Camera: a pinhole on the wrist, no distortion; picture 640 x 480 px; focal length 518.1 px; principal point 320.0 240.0 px. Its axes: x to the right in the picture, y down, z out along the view. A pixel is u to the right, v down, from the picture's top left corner.
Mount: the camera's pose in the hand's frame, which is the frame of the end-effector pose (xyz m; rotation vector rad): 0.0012 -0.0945 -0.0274 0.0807 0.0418 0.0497
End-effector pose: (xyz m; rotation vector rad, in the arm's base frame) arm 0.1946 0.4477 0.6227 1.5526 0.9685 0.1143
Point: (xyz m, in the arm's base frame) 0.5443 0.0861 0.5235
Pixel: 348.6 431.3
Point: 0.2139 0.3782 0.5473
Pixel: 313.2 440.0
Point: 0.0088 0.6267 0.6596
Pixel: behind the camera
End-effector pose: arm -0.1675 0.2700 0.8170 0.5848 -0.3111 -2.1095
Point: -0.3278 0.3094 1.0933
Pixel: 249.8 403.6
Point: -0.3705 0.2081 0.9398
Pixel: 548.8 354.1
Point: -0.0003 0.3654 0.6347
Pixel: behind the camera
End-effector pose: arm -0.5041 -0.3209 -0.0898 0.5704 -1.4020 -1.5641
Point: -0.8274 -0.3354 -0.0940
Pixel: 580.0 239.6
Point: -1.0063 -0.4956 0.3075
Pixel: outside the picture
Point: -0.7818 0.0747 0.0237
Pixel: 100.8 453.2
